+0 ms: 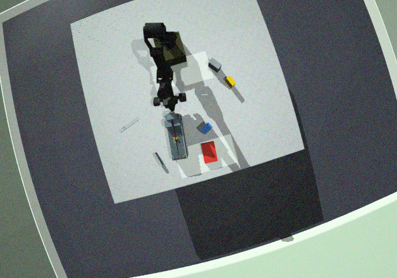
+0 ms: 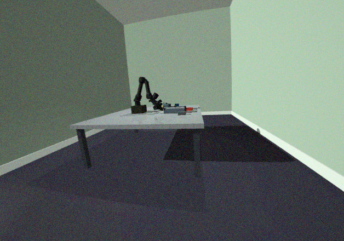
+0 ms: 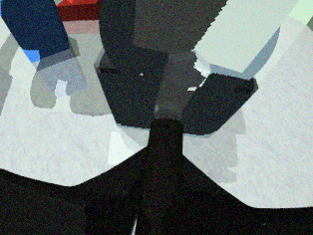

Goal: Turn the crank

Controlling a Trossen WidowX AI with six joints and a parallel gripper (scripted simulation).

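Now: the crank handle 3 cm above my gripper tip and 2 cm behind it. Round my gripper tip: red pointer: 16 cm ahead, 5 cm above, 4 cm to the right; then blue block: 18 cm ahead, 14 cm to the left, 1 cm above; then pale strip: 30 cm to the right, 3 cm below, 3 cm behind.
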